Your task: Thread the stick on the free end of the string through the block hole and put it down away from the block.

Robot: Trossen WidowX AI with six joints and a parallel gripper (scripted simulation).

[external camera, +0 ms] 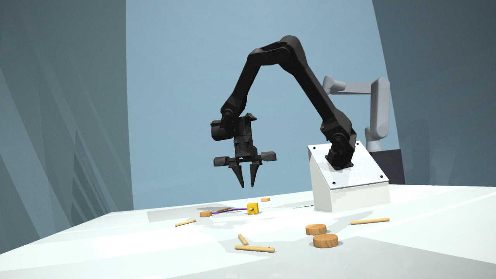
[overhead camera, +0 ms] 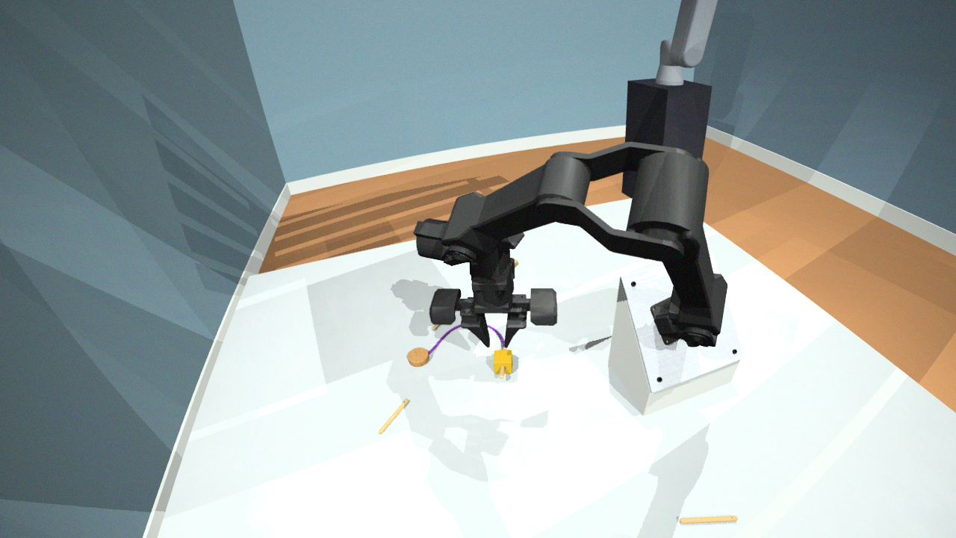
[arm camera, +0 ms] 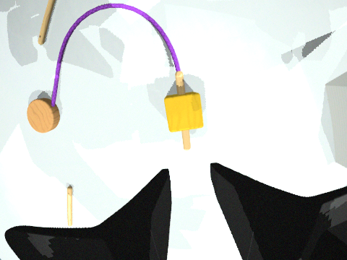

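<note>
My gripper tip is now 70 mm above the yellow block, 20 mm to the left of it and 20 mm past it. The rest, counted from my gripper tip: small wooden piece (330 mm to the right, 160 mm behind, 80 mm below); round wooden button (120 mm ahead, 110 mm to the right, 80 mm below).
</note>
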